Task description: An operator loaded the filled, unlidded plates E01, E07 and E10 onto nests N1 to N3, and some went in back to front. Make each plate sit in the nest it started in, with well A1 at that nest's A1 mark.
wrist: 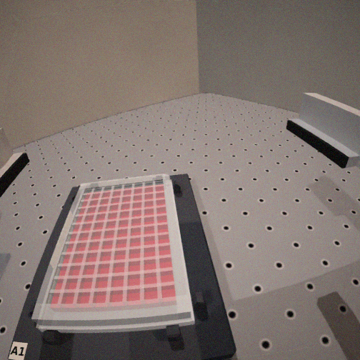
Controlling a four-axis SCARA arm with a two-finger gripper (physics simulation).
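A clear plate (120, 240) with a grid of red-filled wells lies flat in a dark nest (216, 315), in the lower left of the wrist view. The nest's white A1 mark (18, 351) is at its near left corner. No nest number or plate label shows, and I cannot tell which corner of the plate holds well A1. My gripper (158, 120) is open, with its fingers wide apart at the left and right edges of the view. The plate lies below and between them, left of the middle, with nothing held. The other two plates do not show.
A grey table top (250, 200) with a pattern of small holes surrounds the nest. Dark shadows fall on it at the right. A beige wall (100, 55) and a grey wall (275, 55) meet behind the table.
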